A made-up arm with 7 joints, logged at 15 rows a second.
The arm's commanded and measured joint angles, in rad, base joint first. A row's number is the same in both.
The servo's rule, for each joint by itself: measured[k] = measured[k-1] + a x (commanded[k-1-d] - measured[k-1]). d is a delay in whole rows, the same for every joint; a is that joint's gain. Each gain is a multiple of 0.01, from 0.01 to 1. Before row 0 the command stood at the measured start. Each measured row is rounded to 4 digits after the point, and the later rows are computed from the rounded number. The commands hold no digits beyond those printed.
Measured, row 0: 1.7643 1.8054 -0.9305 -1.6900 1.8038 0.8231 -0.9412
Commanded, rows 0 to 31: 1.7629 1.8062 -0.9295 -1.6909 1.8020 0.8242 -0.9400; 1.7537 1.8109 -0.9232 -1.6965 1.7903 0.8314 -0.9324; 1.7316 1.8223 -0.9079 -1.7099 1.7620 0.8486 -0.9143; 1.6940 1.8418 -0.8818 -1.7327 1.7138 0.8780 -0.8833; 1.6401 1.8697 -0.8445 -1.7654 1.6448 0.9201 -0.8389; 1.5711 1.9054 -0.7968 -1.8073 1.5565 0.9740 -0.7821; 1.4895 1.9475 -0.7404 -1.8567 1.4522 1.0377 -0.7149; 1.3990 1.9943 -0.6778 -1.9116 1.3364 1.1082 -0.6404; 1.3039 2.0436 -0.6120 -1.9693 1.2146 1.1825 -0.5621; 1.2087 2.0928 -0.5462 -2.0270 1.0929 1.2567 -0.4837; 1.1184 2.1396 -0.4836 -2.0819 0.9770 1.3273 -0.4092; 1.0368 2.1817 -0.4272 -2.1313 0.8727 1.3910 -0.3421; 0.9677 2.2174 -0.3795 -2.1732 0.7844 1.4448 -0.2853; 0.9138 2.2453 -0.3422 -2.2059 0.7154 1.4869 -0.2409; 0.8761 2.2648 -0.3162 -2.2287 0.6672 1.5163 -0.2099; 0.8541 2.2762 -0.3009 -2.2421 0.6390 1.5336 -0.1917; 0.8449 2.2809 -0.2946 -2.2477 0.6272 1.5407 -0.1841; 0.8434 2.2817 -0.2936 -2.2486 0.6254 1.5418 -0.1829; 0.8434 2.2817 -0.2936 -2.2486 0.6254 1.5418 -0.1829; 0.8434 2.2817 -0.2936 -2.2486 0.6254 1.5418 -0.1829; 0.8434 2.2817 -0.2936 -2.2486 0.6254 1.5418 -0.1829; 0.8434 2.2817 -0.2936 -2.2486 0.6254 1.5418 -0.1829; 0.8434 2.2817 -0.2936 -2.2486 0.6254 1.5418 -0.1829; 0.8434 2.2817 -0.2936 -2.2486 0.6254 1.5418 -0.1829; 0.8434 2.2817 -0.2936 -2.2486 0.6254 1.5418 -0.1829; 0.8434 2.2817 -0.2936 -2.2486 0.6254 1.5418 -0.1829; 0.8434 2.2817 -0.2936 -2.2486 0.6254 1.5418 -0.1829; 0.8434 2.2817 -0.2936 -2.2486 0.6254 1.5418 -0.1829; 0.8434 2.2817 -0.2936 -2.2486 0.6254 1.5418 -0.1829; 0.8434 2.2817 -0.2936 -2.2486 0.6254 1.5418 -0.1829; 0.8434 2.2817 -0.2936 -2.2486 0.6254 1.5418 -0.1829; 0.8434 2.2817 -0.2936 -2.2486 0.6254 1.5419 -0.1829
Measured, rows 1 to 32: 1.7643 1.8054 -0.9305 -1.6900 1.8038 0.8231 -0.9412; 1.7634 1.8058 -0.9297 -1.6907 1.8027 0.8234 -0.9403; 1.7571 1.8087 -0.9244 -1.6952 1.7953 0.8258 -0.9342; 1.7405 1.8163 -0.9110 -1.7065 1.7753 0.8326 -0.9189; 1.7103 1.8306 -0.8873 -1.7267 1.7384 0.8462 -0.8915; 1.6647 1.8525 -0.8526 -1.7565 1.6822 0.8684 -0.8510; 1.6039 1.8821 -0.8074 -1.7956 1.6068 0.9001 -0.7979; 1.5295 1.9187 -0.7531 -1.8426 1.5140 0.9414 -0.7340; 1.4447 1.9610 -0.6921 -1.8957 1.4074 0.9914 -0.6619; 1.3532 2.0073 -0.6272 -1.9524 1.2917 1.0487 -0.5851; 1.2593 2.0552 -0.5616 -2.0098 1.1724 1.1111 -0.5070; 1.1677 2.1025 -0.4984 -2.0653 1.0552 1.1760 -0.4317; 1.0826 2.1469 -0.4407 -2.1161 0.9457 1.2405 -0.3627; 1.0079 2.1864 -0.3911 -2.1601 0.8489 1.3018 -0.3031; 0.9467 2.2194 -0.3515 -2.1954 0.7688 1.3573 -0.2552; 0.9008 2.2448 -0.3229 -2.2210 0.7078 1.4050 -0.2203; 0.8704 2.2624 -0.3051 -2.2372 0.6665 1.4436 -0.1983; 0.8538 2.2728 -0.2966 -2.2453 0.6429 1.4727 -0.1874; 0.8470 2.2778 -0.2942 -2.2478 0.6324 1.4934 -0.1839; 0.8447 2.2800 -0.2937 -2.2484 0.6282 1.5079 -0.1831; 0.8439 2.2810 -0.2936 -2.2486 0.6265 1.5181 -0.1829; 0.8436 2.2814 -0.2936 -2.2486 0.6258 1.5252 -0.1829; 0.8435 2.2816 -0.2936 -2.2486 0.6256 1.5302 -0.1829; 0.8434 2.2817 -0.2936 -2.2486 0.6255 1.5337 -0.1829; 0.8434 2.2817 -0.2936 -2.2486 0.6254 1.5361 -0.1829; 0.8434 2.2817 -0.2936 -2.2486 0.6254 1.5378 -0.1829; 0.8434 2.2817 -0.2936 -2.2486 0.6254 1.5390 -0.1829; 0.8434 2.2817 -0.2936 -2.2486 0.6254 1.5398 -0.1829; 0.8434 2.2817 -0.2936 -2.2486 0.6254 1.5404 -0.1829; 0.8434 2.2817 -0.2936 -2.2486 0.6254 1.5408 -0.1829; 0.8434 2.2817 -0.2936 -2.2486 0.6254 1.5411 -0.1829; 0.8434 2.2817 -0.2936 -2.2486 0.6254 1.5413 -0.1829
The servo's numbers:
d 1
a 0.65 0.56 0.81 0.77 0.60 0.30 0.77

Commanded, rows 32 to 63: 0.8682 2.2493 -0.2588 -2.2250 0.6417 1.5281 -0.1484; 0.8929 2.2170 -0.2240 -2.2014 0.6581 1.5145 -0.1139; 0.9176 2.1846 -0.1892 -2.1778 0.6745 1.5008 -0.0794; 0.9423 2.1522 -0.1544 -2.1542 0.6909 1.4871 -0.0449; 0.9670 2.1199 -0.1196 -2.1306 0.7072 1.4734 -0.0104; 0.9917 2.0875 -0.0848 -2.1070 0.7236 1.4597 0.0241; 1.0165 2.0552 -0.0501 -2.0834 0.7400 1.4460 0.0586; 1.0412 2.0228 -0.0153 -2.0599 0.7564 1.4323 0.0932; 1.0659 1.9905 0.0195 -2.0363 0.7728 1.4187 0.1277; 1.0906 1.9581 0.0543 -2.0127 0.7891 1.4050 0.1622; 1.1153 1.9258 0.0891 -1.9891 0.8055 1.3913 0.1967; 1.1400 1.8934 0.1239 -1.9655 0.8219 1.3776 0.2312; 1.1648 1.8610 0.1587 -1.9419 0.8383 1.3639 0.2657; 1.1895 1.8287 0.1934 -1.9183 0.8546 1.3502 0.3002; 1.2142 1.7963 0.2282 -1.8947 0.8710 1.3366 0.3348; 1.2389 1.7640 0.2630 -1.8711 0.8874 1.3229 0.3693; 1.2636 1.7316 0.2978 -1.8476 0.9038 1.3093 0.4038; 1.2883 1.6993 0.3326 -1.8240 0.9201 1.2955 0.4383; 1.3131 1.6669 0.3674 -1.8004 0.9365 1.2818 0.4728; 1.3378 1.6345 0.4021 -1.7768 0.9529 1.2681 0.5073; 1.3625 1.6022 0.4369 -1.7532 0.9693 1.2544 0.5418; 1.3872 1.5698 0.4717 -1.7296 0.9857 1.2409 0.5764; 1.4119 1.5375 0.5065 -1.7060 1.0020 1.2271 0.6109; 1.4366 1.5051 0.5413 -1.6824 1.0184 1.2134 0.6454; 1.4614 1.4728 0.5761 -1.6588 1.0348 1.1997 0.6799; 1.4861 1.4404 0.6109 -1.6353 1.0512 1.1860 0.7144; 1.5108 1.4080 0.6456 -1.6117 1.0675 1.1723 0.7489; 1.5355 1.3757 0.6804 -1.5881 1.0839 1.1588 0.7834; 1.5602 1.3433 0.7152 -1.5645 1.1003 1.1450 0.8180; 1.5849 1.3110 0.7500 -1.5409 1.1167 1.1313 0.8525; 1.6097 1.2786 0.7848 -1.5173 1.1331 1.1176 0.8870; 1.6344 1.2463 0.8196 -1.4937 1.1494 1.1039 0.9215
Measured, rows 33 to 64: 0.8434 2.2817 -0.2936 -2.2486 0.6254 1.5415 -0.1829; 0.8595 2.2636 -0.2654 -2.2304 0.6352 1.5375 -0.1563; 0.8812 2.2375 -0.2319 -2.2081 0.6489 1.5306 -0.1237; 0.9049 2.2079 -0.1973 -2.1848 0.6643 1.5217 -0.0896; 0.9292 2.1767 -0.1626 -2.1612 0.6803 1.5113 -0.0552; 0.9538 2.1449 -0.1278 -2.1376 0.6964 1.4999 -0.0207; 0.9784 2.1128 -0.0930 -2.1140 0.7127 1.4878 0.0138; 1.0032 2.0805 -0.0583 -2.0904 0.7291 1.4753 0.0483; 1.0279 2.0482 -0.0235 -2.0669 0.7455 1.4624 0.0829; 1.0526 2.0159 0.0113 -2.0433 0.7619 1.4493 0.1174; 1.0773 1.9835 0.0461 -2.0197 0.7782 1.4360 0.1519; 1.1020 1.9512 0.0809 -1.9961 0.7946 1.4226 0.1864; 1.1267 1.9188 0.1157 -1.9725 0.8110 1.4091 0.2209; 1.1515 1.8864 0.1505 -1.9489 0.8274 1.3955 0.2554; 1.1762 1.8541 0.1852 -1.9253 0.8437 1.3819 0.2899; 1.2009 1.8217 0.2200 -1.9017 0.8601 1.3683 0.3245; 1.2256 1.7894 0.2548 -1.8781 0.8765 1.3547 0.3590; 1.2503 1.7570 0.2896 -1.8546 0.8929 1.3411 0.3935; 1.2750 1.7247 0.3244 -1.8310 0.9092 1.3274 0.4280; 1.2998 1.6923 0.3592 -1.8074 0.9256 1.3137 0.4625; 1.3245 1.6599 0.3939 -1.7838 0.9420 1.3000 0.4970; 1.3492 1.6276 0.4287 -1.7602 0.9584 1.2863 0.5315; 1.3739 1.5952 0.4635 -1.7366 0.9748 1.2727 0.5661; 1.3986 1.5629 0.4983 -1.7130 0.9911 1.2590 0.6006; 1.4233 1.5305 0.5331 -1.6894 1.0075 1.2453 0.6351; 1.4481 1.4982 0.5679 -1.6658 1.0239 1.2316 0.6696; 1.4728 1.4658 0.6027 -1.6423 1.0403 1.2179 0.7041; 1.4975 1.4334 0.6374 -1.6187 1.0566 1.2042 0.7386; 1.5222 1.4011 0.6722 -1.5951 1.0730 1.1906 0.7731; 1.5469 1.3687 0.7070 -1.5715 1.0894 1.1769 0.8077; 1.5716 1.3364 0.7418 -1.5479 1.1058 1.1632 0.8422; 1.5964 1.3040 0.7766 -1.5243 1.1222 1.1495 0.8767
